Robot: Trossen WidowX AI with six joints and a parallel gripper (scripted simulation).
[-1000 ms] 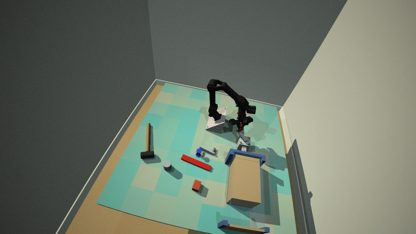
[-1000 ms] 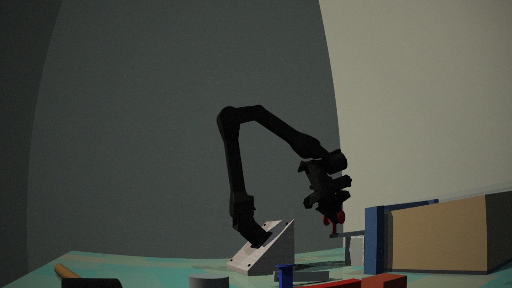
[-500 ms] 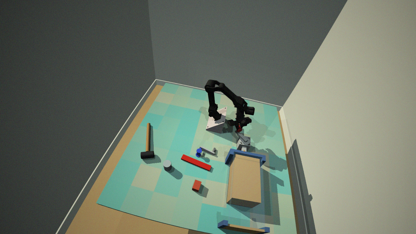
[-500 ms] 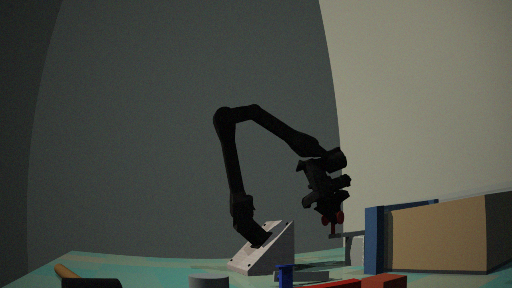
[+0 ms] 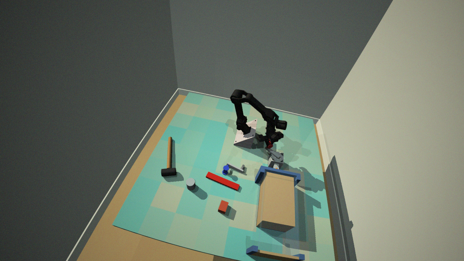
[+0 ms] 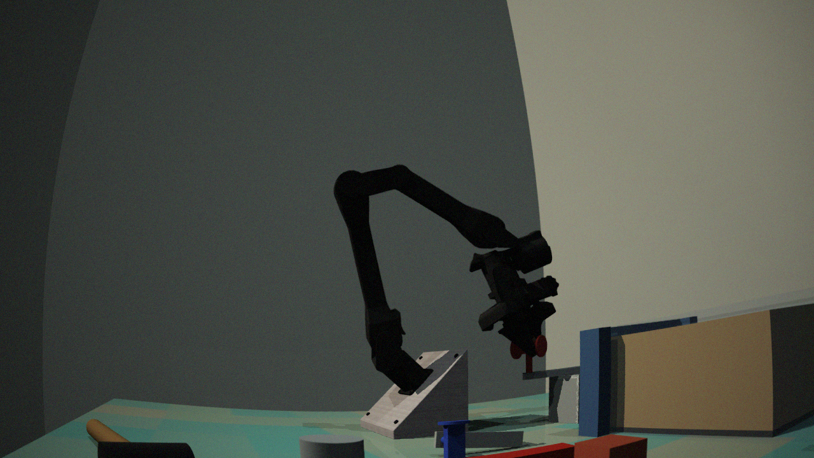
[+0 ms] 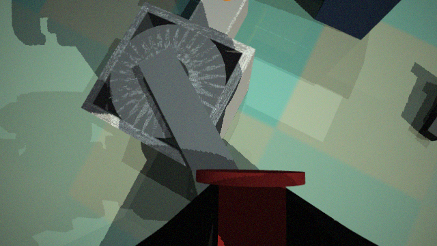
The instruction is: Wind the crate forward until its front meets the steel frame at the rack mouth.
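The winch handle is 20 mm to the left of my gripper tip and 30 mm below it. The rest, counted from my gripper tip: red knob: 20 mm behind, 10 mm to the right; blue steel frame: 200 mm ahead, 80 mm to the left, 30 mm below; grey winch: 20 mm ahead, 70 mm to the left, 100 mm below.
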